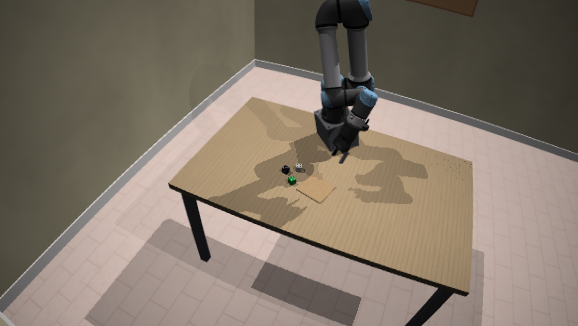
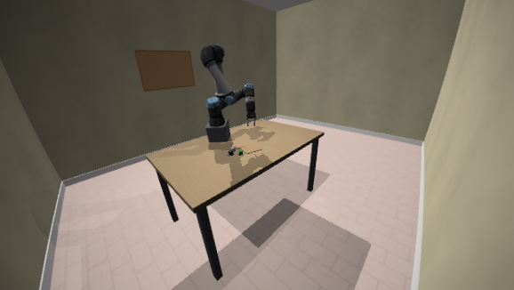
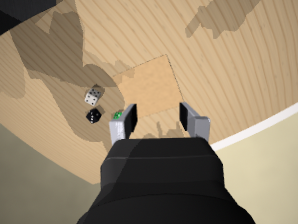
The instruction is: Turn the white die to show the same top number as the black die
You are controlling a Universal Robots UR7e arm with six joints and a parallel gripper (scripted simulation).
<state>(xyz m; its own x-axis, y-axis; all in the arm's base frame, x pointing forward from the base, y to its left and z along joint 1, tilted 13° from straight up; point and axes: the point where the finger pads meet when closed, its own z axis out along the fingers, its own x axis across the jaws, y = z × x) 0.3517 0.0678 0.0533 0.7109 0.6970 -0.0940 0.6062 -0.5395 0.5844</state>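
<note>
The black die is 24 cm to the right of my hand, 18 cm below it and 3 cm behind it. Also, from my hand: tan mat: 19 cm below, 8 cm to the right, 4 cm ahead; then green die: 20 cm to the right, 18 cm below, 3 cm ahead; then white die: 19 cm to the right, 18 cm below, 7 cm behind.
</note>
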